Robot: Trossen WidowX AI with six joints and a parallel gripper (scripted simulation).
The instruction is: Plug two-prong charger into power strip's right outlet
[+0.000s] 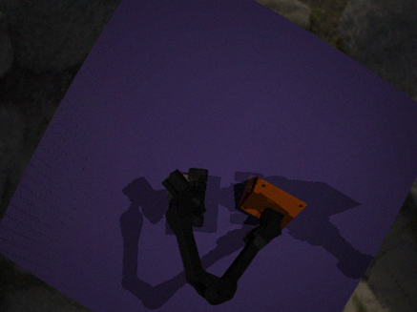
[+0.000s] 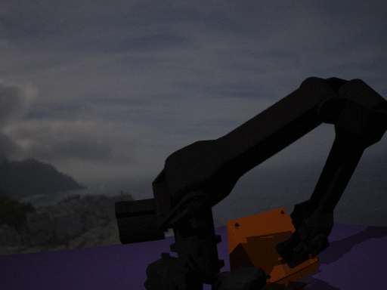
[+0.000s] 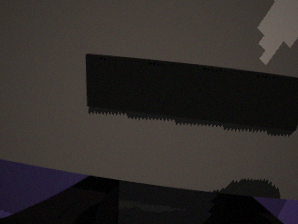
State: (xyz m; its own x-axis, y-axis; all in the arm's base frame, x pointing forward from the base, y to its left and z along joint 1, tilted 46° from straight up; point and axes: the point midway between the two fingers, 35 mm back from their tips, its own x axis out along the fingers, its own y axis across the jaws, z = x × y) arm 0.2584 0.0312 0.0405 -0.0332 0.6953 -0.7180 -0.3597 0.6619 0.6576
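My gripper tip is 2 cm short of the black two-prong charger, 1 cm to the right of it and 1 cm below it.
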